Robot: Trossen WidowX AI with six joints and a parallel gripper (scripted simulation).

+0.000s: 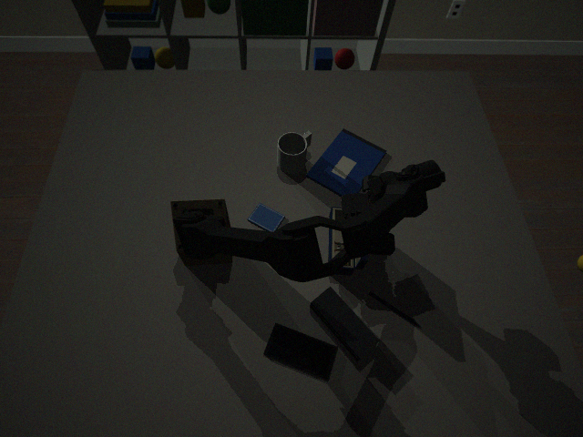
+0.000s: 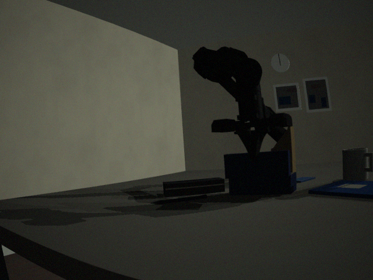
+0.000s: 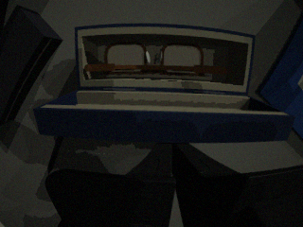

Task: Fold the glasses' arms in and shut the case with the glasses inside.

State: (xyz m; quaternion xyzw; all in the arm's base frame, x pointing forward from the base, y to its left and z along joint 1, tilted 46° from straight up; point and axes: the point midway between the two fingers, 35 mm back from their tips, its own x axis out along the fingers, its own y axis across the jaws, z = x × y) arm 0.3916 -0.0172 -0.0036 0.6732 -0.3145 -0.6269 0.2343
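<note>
Now: the glasses case lid 2 cm behind my hand and 4 cm below it. Round my hand: long dark box (8 cm behind, 20 cm to the right, 10 cm below); blue glasses case (4 cm behind, 7 cm below); small blue card (24 cm behind, 9 cm to the left, 11 cm below).
</note>
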